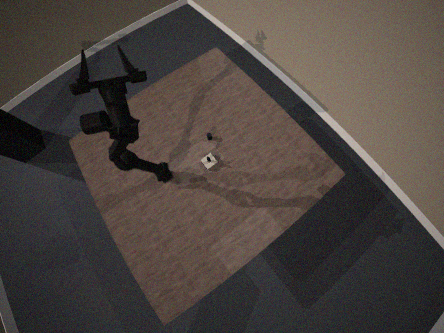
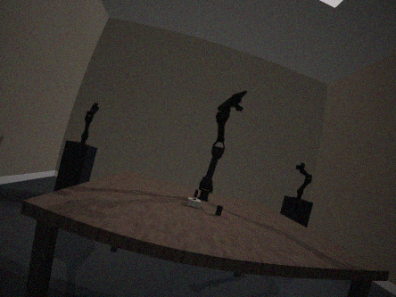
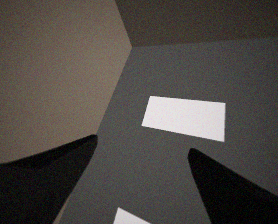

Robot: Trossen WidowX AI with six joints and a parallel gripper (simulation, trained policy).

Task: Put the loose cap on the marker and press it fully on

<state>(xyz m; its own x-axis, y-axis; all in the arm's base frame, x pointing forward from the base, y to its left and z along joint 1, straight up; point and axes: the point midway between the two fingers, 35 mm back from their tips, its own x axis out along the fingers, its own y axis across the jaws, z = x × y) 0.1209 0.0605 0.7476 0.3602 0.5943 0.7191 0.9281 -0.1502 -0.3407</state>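
Right now the dark round cap is 210 mm ahead of my gripper tip, 50 mm to the right of it and 750 mm below it. The rest, counted from my gripper tip: pale holder block 120 mm ahead, 170 mm to the right, 760 mm below.
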